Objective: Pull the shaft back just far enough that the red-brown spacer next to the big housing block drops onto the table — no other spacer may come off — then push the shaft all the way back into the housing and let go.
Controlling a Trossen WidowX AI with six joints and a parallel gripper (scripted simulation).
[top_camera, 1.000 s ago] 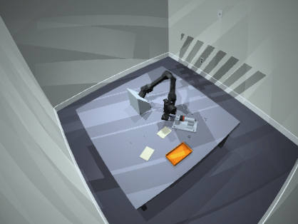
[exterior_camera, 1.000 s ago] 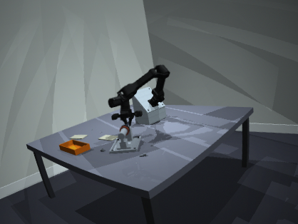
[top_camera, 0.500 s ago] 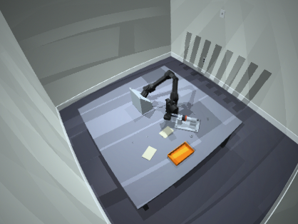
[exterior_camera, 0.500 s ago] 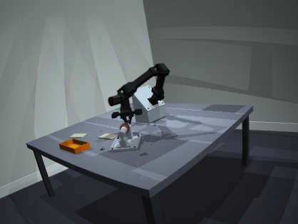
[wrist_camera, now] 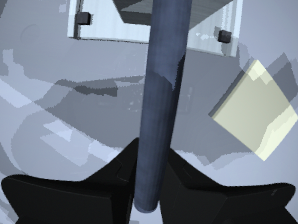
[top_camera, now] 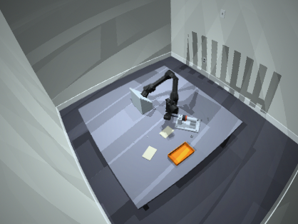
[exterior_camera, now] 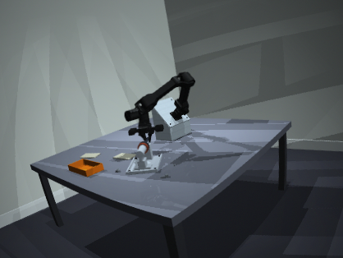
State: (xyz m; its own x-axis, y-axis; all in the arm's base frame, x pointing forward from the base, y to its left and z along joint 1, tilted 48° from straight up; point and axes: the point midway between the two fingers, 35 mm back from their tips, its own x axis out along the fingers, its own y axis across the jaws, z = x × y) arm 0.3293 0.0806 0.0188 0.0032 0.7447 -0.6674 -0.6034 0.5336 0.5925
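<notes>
Now: the blue-grey shaft 6 cm ahead of my gripper tip, 5 cm to the left of it and 3 cm above it. Also, from my gripper tip: red-brown spacer: 13 cm ahead, 10 cm to the left, 3 cm above; then orange tray: 36 cm ahead, 15 cm to the right, 4 cm below.
</notes>
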